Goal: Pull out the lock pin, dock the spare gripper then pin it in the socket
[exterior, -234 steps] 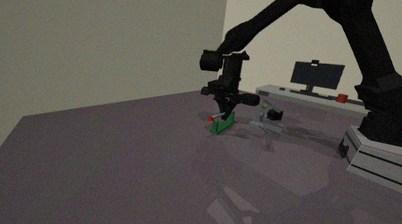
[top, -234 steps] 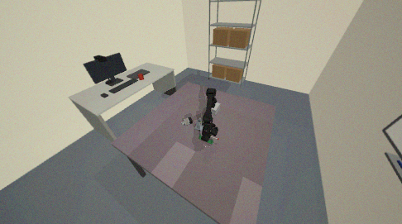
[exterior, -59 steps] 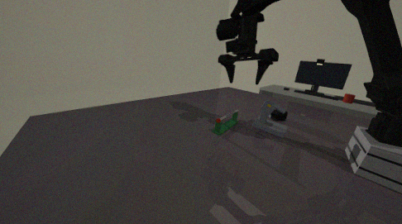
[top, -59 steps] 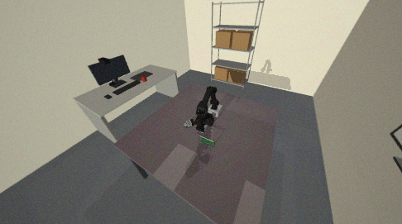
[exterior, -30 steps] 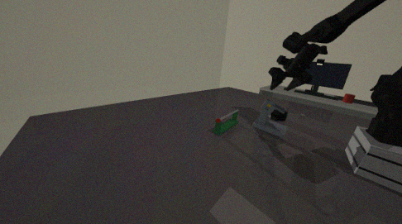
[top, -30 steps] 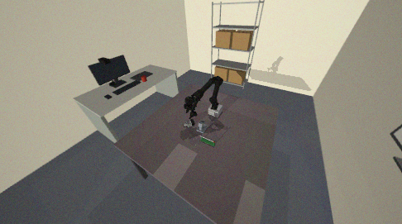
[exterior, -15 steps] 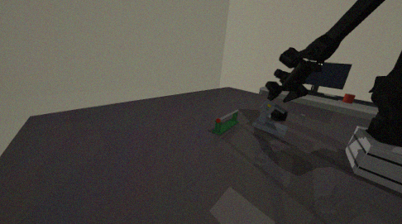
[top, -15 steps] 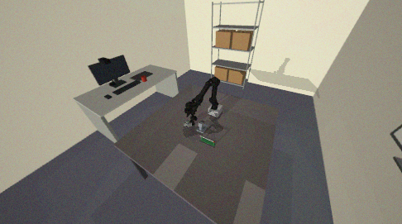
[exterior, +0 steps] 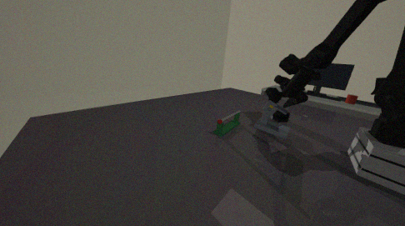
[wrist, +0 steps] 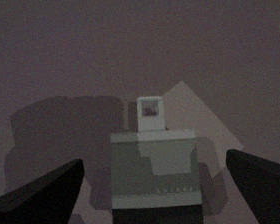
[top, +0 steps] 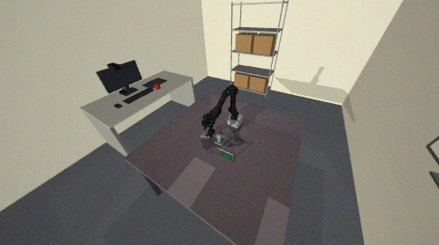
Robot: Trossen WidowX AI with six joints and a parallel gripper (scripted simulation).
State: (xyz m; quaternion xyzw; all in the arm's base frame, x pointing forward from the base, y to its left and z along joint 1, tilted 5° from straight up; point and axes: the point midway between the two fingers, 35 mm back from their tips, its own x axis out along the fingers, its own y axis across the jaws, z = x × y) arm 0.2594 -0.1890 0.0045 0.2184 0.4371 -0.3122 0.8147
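Right now my gripper tip is 30 mm above the spare gripper. From my gripper tip the other things lie so: mount: 160 mm to the left; green cradle: 270 mm to the left, 130 mm ahead, 30 mm below.
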